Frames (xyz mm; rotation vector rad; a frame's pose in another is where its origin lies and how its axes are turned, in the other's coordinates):
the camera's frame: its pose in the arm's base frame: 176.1 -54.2 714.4 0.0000 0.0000 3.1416
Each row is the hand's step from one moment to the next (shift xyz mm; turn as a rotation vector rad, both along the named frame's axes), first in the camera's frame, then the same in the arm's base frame.
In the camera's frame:
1: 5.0 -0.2 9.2 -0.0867 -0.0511 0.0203
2: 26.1 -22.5 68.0 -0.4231 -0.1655 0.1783
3: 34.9 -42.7 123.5 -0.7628 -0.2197 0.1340
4: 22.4 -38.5 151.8 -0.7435 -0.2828 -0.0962
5: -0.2 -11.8 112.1 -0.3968 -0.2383 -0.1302
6: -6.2 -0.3 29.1 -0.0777 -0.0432 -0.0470
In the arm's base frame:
1: -5.0 0.2 9.2 0.0867 0.0511 0.0203
2: -26.1 22.5 68.0 0.4231 0.1655 0.1783
3: -34.9 42.7 123.5 0.7628 0.2197 0.1340
4: -22.4 38.5 151.8 0.7435 0.2828 -0.0962
5: 0.2 11.8 112.1 0.3968 0.2383 -0.1302
6: 6.2 0.3 29.1 0.0777 0.0432 -0.0470

